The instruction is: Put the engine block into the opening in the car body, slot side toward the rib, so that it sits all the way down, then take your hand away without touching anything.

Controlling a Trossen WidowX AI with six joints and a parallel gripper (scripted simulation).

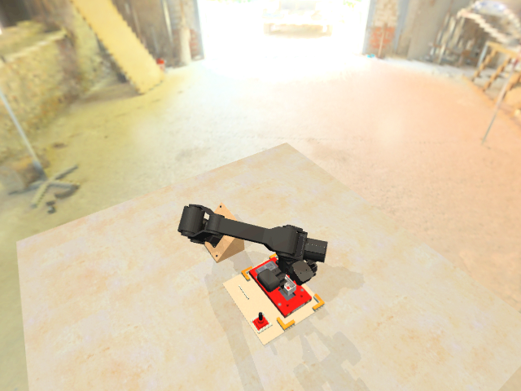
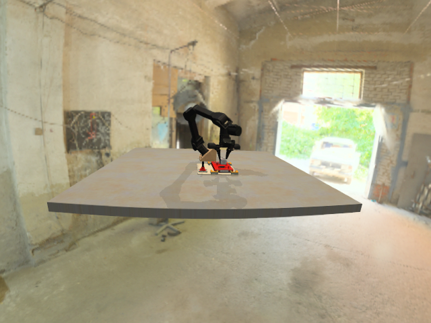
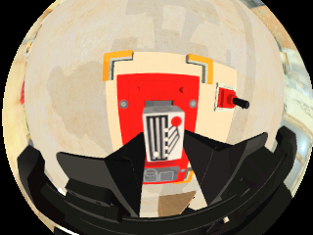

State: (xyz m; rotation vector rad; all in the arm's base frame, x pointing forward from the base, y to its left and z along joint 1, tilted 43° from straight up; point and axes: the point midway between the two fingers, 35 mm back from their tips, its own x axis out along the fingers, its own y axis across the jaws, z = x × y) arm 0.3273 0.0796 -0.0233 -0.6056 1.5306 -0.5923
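My gripper tip is 10 mm above the engine block.
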